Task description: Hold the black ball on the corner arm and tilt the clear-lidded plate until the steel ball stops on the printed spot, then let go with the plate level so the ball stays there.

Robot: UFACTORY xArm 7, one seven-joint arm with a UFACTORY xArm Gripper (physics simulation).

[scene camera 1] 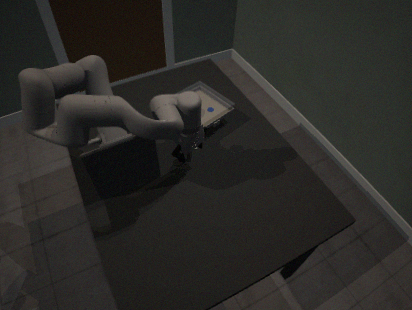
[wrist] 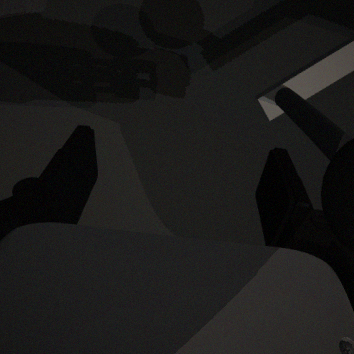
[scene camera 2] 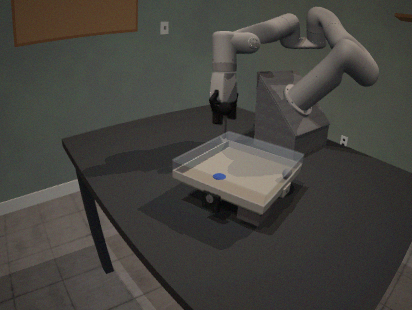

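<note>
The clear-lidded plate [scene camera 1: 220,117] [scene camera 2: 220,192] stands raised on its mount; its exact tilt is hard to tell. The steel ball [scene camera 2: 287,174] lies near its right corner in scene camera 2, away from the blue printed spot [scene camera 1: 210,109] [scene camera 2: 219,176]. The black ball [scene camera 2: 225,108] [wrist: 342,190] stands on a thin stem [wrist: 310,120] above the far corner in scene camera 2. My gripper [scene camera 1: 189,152] [scene camera 2: 224,120] [wrist: 179,160] is open, with nothing between its fingers. In the wrist view the black ball is cut off by the right edge, beside the right finger and outside the gap.
The dark table [scene camera 1: 225,215] [scene camera 2: 325,240] carries the plate's mount and the arm's grey pedestal [scene camera 2: 275,110]. The pale corner arm [wrist: 322,70] shows at the upper right of the wrist view. Broad shadows darken the table and parts of the gripper area.
</note>
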